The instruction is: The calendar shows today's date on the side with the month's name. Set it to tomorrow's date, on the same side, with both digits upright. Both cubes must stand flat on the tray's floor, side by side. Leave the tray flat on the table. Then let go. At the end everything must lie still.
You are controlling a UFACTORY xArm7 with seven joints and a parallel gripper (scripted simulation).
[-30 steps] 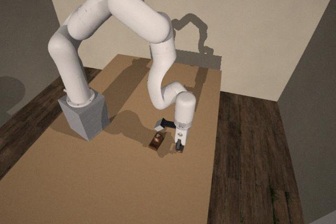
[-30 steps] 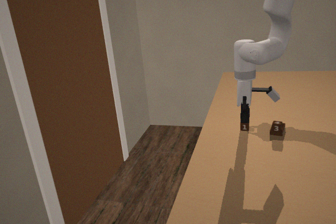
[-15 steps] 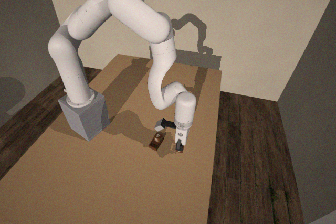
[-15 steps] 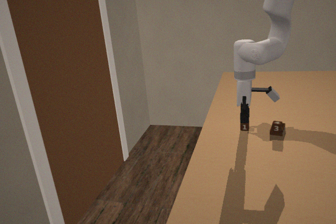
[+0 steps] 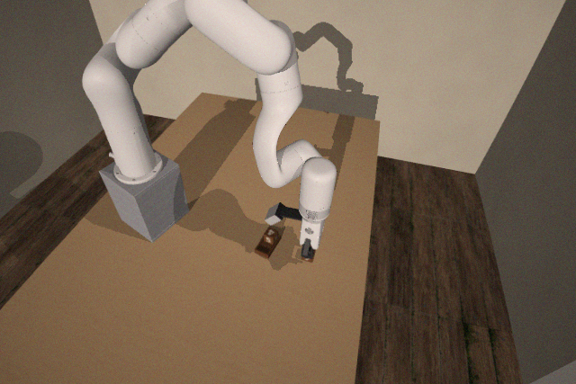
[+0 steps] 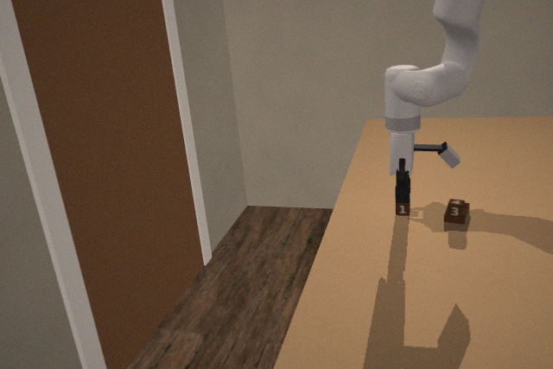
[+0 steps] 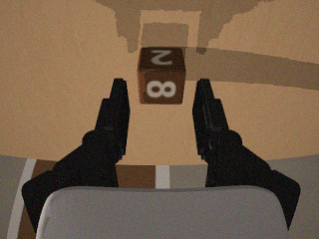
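Right now my hand is 4 cm above the digit cube. Also, from my hand: brown calendar tray (12 cm behind, 1 cm to the right, 5 cm below).
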